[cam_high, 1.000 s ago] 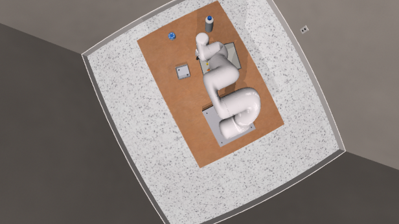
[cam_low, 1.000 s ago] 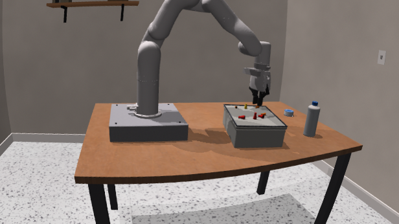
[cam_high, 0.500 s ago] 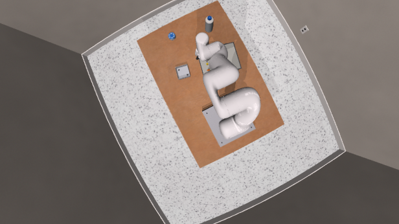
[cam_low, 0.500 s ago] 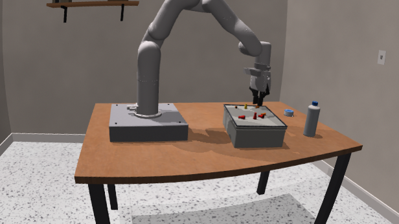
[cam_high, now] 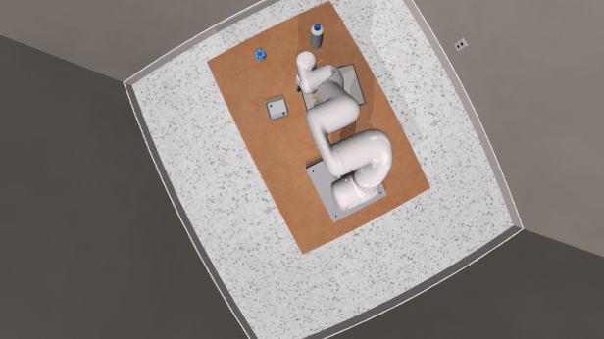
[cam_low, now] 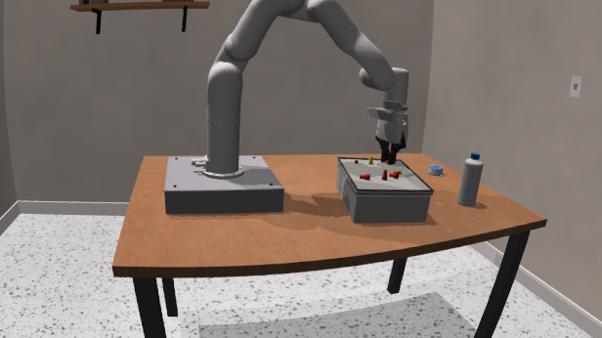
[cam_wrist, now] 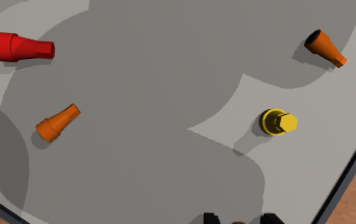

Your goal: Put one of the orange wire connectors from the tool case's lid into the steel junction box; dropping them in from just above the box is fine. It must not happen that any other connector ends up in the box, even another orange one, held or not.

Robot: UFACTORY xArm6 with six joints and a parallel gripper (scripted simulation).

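The steel junction box is 190 mm to the left of my hand, 110 mm below it and 20 mm behind it. From my hand the other things lie so: grey tool case (110 mm to the right, 70 mm behind, 50 mm below).
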